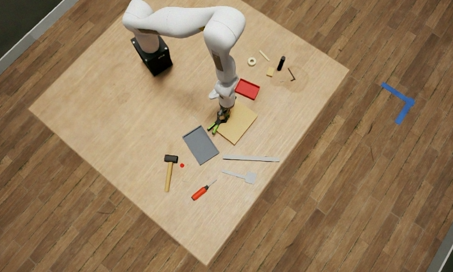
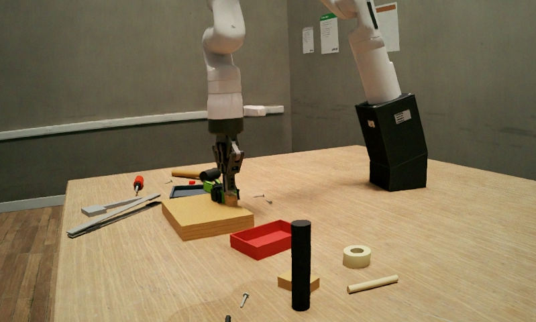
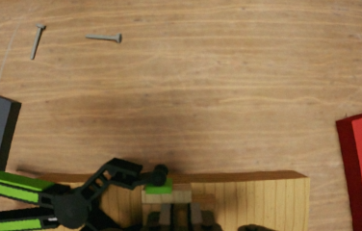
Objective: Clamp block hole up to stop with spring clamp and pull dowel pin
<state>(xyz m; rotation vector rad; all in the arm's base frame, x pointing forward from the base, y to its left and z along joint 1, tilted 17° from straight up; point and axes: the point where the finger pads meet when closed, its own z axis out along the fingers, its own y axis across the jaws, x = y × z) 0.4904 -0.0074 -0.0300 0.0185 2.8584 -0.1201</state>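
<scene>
Now: hand 20 mm above the dowel pin. Also, from my hand: wooden block 40 mm below; tan bench board 60 mm ahead, 10 mm to the right, 60 mm below; red tray 180 mm to the left, 70 mm below.
</scene>
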